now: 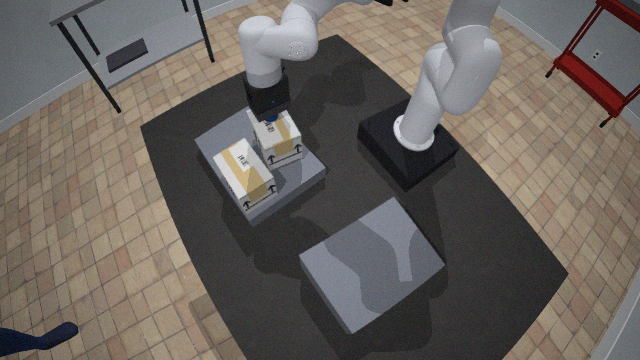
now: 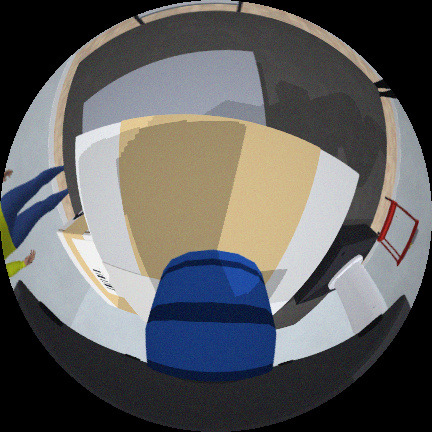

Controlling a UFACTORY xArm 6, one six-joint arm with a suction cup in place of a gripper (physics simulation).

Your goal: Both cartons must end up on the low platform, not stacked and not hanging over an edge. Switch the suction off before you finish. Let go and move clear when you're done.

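Places are measured from the arm's base along level axes (x ahead, y left, z up), in millimetres.
Pixels of known places: end effector, tool point: (image 1: 271, 119) (image 2: 212, 261); arm's base, origin of the base link: (image 1: 413, 132) (image 2: 345, 271).
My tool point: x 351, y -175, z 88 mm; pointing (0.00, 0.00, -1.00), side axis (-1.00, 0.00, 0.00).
Ahead of a thing's pixels: the offset from my tool point to its top centre. Level surfaces: height alone.
A white carton with tan tape {5 mm ahead, 16 mm left, 13 mm up} (image 1: 277, 137) (image 2: 190, 190) is upright under my suction cup (image 1: 271, 118) (image 2: 211, 300), which presses on its top near one edge. The carton is at the low grey platform {64 mm ahead, 6 mm right, 101 mm down} (image 1: 220, 132) (image 2: 165, 90), inside its edges; whether a thin gap remains under it I cannot tell. The cup appears attached to it. The second carton {120 mm ahead, 76 mm left, 12 mm down} (image 1: 242, 167) (image 2: 95, 265) stands upright on the same platform, near its front-left side. The two cartons are side by side with a narrow gap, not stacked.
Another grey platform {18 mm back, 419 mm left, 29 mm down} (image 1: 330, 295) stands at the front on the dark mat {149 mm down} (image 1: 185, 210). The arm's black pedestal (image 1: 380, 145) (image 2: 325, 265) is to the right. A table stands at the back left and a red cart (image 1: 590, 82) at the right. A person (image 2: 30, 200) shows at left.
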